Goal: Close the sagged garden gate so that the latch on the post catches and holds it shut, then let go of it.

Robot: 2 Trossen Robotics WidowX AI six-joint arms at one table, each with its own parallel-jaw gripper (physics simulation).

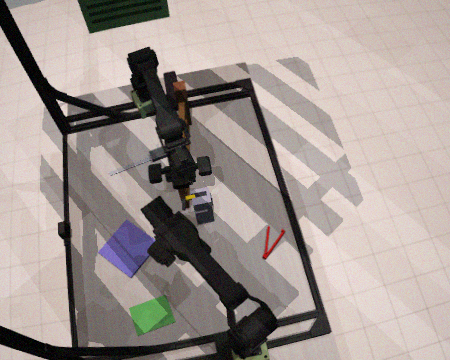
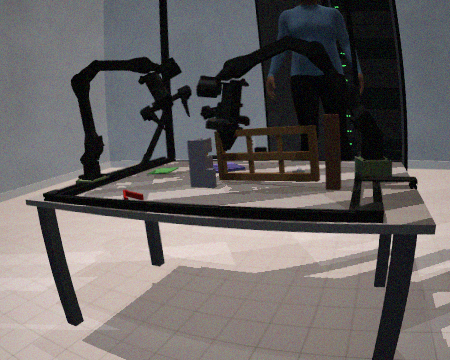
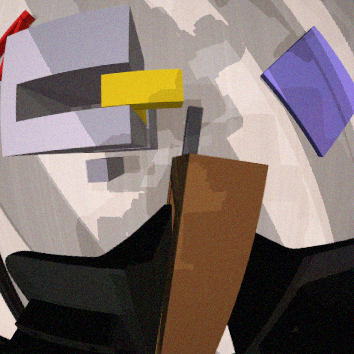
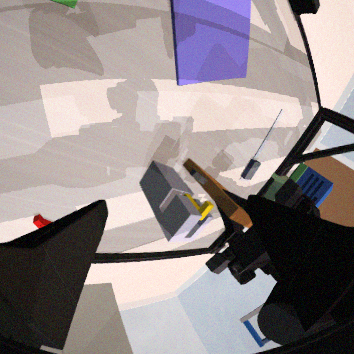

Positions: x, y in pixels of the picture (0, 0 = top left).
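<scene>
My left gripper is visible in image 2 (226, 150) and image 3 (185, 210), and also in image 1 and image 4. On my left gripper, (image 1: 155, 173) and (image 4: 294, 201) are the same spot.
</scene>
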